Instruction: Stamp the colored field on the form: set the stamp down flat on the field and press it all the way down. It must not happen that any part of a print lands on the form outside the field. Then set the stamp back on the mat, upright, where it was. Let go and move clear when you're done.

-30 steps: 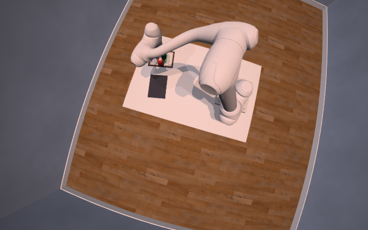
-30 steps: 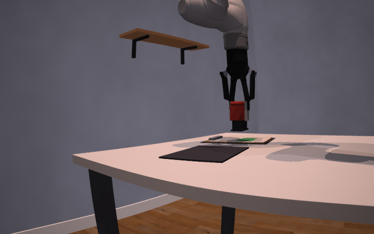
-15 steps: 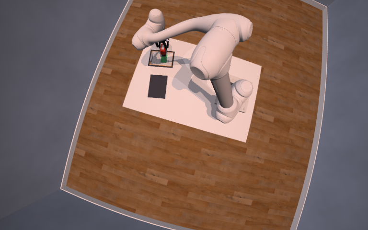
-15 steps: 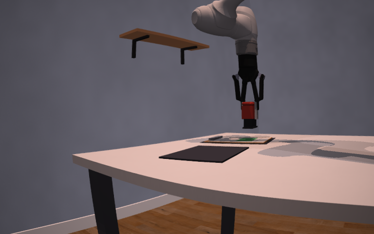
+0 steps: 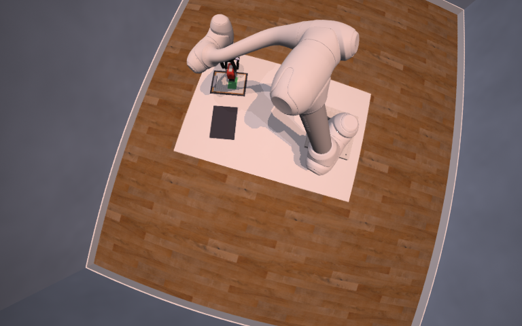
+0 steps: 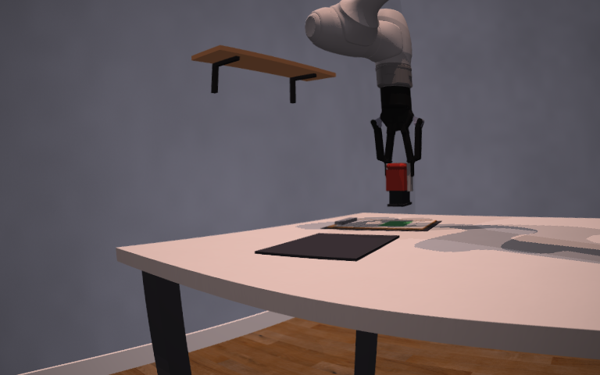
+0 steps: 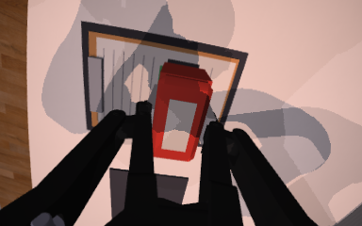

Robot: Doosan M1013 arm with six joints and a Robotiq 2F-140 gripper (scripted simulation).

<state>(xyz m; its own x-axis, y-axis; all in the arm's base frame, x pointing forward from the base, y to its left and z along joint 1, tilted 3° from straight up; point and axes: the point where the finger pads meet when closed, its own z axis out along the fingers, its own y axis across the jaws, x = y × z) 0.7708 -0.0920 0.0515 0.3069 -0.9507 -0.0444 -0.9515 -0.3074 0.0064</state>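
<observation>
Right now my hand is 100 mm above the clipboard, 40 mm to the right of it and 30 mm short of it. Round my hand: stamp: 20 mm below; then mat: 320 mm to the left, 110 mm below, 80 mm behind.
</observation>
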